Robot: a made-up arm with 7 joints. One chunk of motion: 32 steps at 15 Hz.
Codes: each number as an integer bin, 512 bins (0 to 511) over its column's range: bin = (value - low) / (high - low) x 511, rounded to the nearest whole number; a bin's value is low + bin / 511 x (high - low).
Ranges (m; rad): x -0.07..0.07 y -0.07..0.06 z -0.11..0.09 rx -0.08..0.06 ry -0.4..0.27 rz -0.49..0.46
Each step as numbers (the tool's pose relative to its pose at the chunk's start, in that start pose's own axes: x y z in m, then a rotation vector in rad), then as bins.
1 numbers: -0.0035 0.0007 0.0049 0.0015 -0.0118 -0.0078
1 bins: 243 278 294 297 296 259
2 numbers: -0.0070 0.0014 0.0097 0.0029 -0.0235 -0.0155
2 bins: 230 281 306 303 287 255
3 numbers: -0.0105 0.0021 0.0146 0.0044 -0.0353 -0.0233
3 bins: 217 283 318 308 278 251
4 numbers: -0.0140 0.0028 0.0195 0.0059 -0.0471 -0.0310
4 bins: 204 286 331 314 269 247
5 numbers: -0.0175 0.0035 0.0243 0.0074 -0.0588 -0.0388
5 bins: 192 289 343 319 260 243
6 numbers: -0.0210 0.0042 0.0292 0.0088 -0.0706 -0.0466
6 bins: 179 292 356 324 251 239
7 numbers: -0.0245 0.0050 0.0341 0.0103 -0.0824 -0.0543
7 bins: 166 295 368 330 242 234
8 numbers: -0.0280 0.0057 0.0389 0.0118 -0.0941 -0.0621
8 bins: 153 298 380 335 233 230
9 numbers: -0.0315 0.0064 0.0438 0.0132 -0.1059 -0.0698
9 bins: 141 300 393 340 224 226
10 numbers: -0.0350 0.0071 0.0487 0.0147 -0.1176 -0.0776
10 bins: 128 303 405 346 215 222
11 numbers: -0.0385 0.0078 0.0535 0.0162 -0.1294 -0.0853
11 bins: 115 306 418 351 206 218
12 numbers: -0.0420 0.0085 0.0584 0.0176 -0.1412 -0.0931
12 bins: 102 309 430 356 197 213
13 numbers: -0.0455 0.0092 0.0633 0.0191 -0.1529 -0.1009
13 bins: 89 311 443 362 188 209
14 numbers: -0.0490 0.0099 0.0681 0.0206 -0.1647 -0.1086
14 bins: 77 314 455 367 179 205
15 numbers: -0.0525 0.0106 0.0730 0.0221 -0.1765 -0.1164
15 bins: 64 317 468 373 170 201
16 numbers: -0.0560 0.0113 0.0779 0.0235 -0.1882 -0.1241
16 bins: 51 320 480 378 162 197
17 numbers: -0.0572 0.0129 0.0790 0.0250 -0.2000 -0.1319
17 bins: 47 326 483 383 153 193
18 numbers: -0.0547 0.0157 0.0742 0.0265 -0.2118 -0.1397
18 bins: 56 337 471 389 144 188
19 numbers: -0.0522 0.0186 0.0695 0.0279 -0.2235 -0.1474
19 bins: 65 348 459 394 135 184
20 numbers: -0.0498 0.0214 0.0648 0.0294 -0.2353 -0.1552
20 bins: 74 359 447 399 126 180
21 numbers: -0.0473 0.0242 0.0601 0.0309 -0.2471 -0.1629
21 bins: 83 370 435 405 117 176
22 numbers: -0.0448 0.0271 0.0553 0.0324 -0.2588 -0.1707
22 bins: 92 382 422 410 108 172
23 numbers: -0.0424 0.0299 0.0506 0.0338 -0.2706 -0.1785
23 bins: 101 393 410 415 99 168
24 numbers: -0.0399 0.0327 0.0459 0.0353 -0.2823 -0.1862
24 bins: 110 404 398 421 90 163
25 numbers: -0.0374 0.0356 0.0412 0.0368 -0.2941 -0.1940
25 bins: 119 415 386 426 81 159
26 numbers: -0.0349 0.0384 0.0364 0.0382 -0.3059 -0.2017
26 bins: 128 426 374 431 72 155
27 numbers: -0.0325 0.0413 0.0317 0.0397 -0.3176 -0.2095
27 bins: 137 437 362 437 63 151
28 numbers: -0.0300 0.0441 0.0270 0.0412 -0.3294 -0.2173
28 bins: 146 449 350 442 54 147
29 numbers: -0.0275 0.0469 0.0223 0.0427 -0.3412 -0.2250
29 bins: 155 460 338 448 45 143
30 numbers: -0.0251 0.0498 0.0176 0.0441 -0.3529 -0.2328
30 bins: 164 471 326 453 36 138
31 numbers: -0.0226 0.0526 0.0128 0.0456 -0.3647 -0.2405
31 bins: 173 482 314 458 27 134
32 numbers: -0.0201 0.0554 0.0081 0.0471 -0.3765 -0.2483
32 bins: 182 493 302 464 18 130
